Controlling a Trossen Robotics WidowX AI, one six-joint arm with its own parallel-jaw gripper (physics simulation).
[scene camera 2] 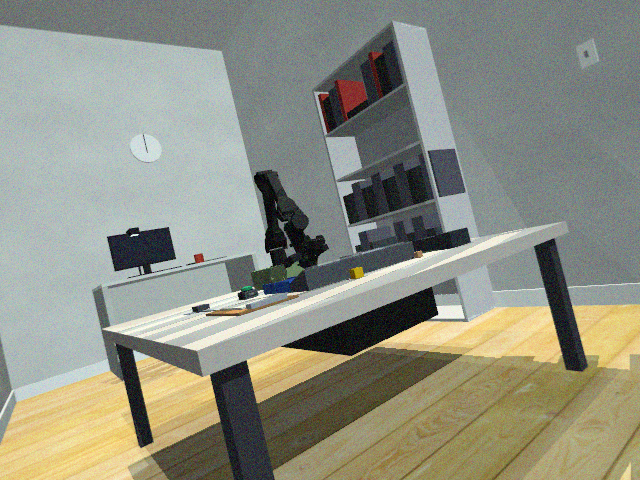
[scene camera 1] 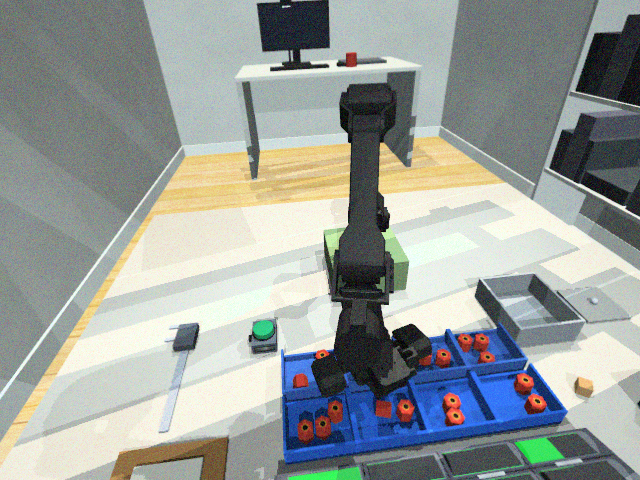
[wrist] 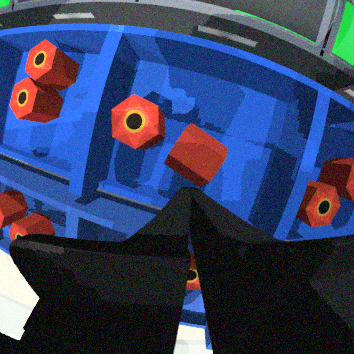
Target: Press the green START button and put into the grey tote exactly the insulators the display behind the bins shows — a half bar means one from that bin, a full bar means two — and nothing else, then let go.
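Frame: origin at the arm's base, x ahead, y left, z up, level; metres.
Seen in the pictures: gripper, fingertip midpoint: (scene camera 1: 378,397) (wrist: 187,194); arm's base, origin of the base link: (scene camera 2: 280,264).
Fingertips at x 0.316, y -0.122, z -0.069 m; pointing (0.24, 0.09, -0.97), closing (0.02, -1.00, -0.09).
Observation:
Offsets run from my fingertips to a thing's middle. "spot": to the spot under its first point.
My gripper (scene camera 1: 383,391) (wrist: 187,194) is shut with nothing between its fingers. It is over the blue bins @[spot: dz +0.007, dx +0.084, dy +0.031 m] (scene camera 1: 423,437) (wrist: 86,165), its tips beside a red insulator @[dz +0.003, dx +0.023, dy -0.003 m] (wrist: 196,156) lying on its side in a display-side compartment; whether they touch cannot be told. An upright insulator @[dz +0.003, dx +0.037, dy +0.028 m] (scene camera 1: 404,410) (wrist: 136,121) stands in that compartment. Other red insulators are in the surrounding compartments, some hidden by the arm. The grey tote @[dz +0.012, dx -0.071, dy +0.371 m] (scene camera 1: 553,333) shows no insulator inside. The START button @[dz +0.006, dx -0.199, dy -0.156 m] (scene camera 1: 263,329) (scene camera 2: 247,289) is green. The display @[spot: dz +0.032, dx +0.121, dy -0.025 m] (scene camera 1: 403,469) shows green bars, partly cut off.
A grey lid with a knob @[dz -0.011, dx -0.044, dy +0.537 m] (scene camera 1: 612,310) lies beside the tote. A small orange cube @[dz -0.005, dx +0.099, dy +0.333 m] (scene camera 1: 584,386) lies right of the bins, and a yellow cube @[dz -0.001, dx +0.240, dy -0.087 m] (scene camera 2: 356,272) shows in scene camera 2. A caliper @[dz -0.005, dx -0.188, dy -0.338 m] (scene camera 1: 174,390), a wooden frame @[spot: dz -0.009, dx +0.003, dy -0.271 m] (scene camera 1: 214,459) and a green block (scene camera 1: 399,271) are also there.

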